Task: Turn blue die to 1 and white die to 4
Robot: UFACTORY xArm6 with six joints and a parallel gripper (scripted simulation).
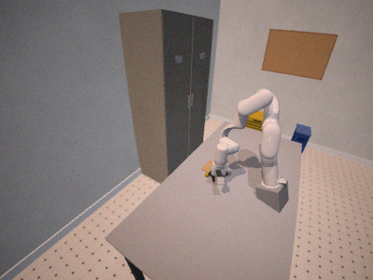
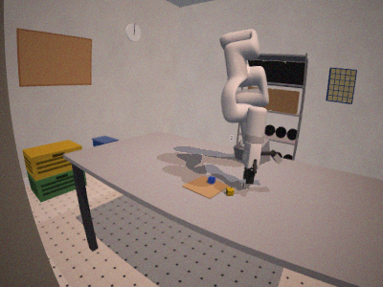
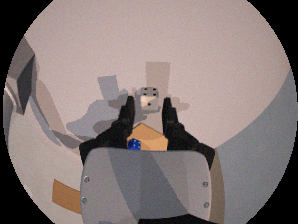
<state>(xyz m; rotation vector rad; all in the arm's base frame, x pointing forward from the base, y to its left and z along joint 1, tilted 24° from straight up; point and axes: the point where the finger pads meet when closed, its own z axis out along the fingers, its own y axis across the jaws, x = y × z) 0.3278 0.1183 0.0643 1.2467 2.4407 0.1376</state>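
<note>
Now: the white die 40 mm below my hand. Also, from my hand: blue die: 60 mm ahead, 140 mm to the right, 30 mm below; then yellow die: 90 mm ahead, 40 mm to the right, 40 mm below; then tan mat: 100 mm ahead, 140 mm to the right, 50 mm below.
</note>
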